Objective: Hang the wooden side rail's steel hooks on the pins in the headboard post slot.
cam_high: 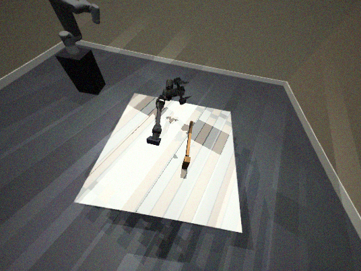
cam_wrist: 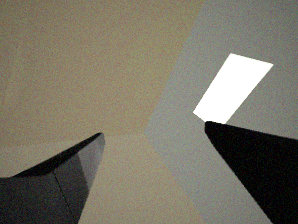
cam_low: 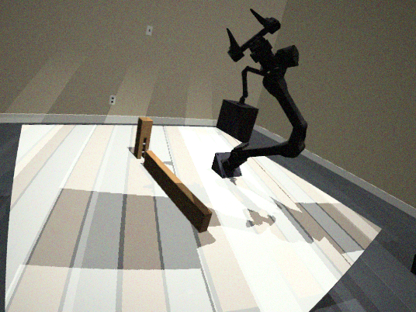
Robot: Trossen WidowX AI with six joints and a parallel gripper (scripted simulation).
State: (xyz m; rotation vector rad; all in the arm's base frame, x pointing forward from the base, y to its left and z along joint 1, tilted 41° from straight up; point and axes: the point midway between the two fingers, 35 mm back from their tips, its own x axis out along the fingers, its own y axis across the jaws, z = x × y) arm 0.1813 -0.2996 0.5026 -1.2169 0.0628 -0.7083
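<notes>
Now: gripper tip 53 cm above the headboard post, 33 cm to the left of it and 8 cm short of it.
</notes>
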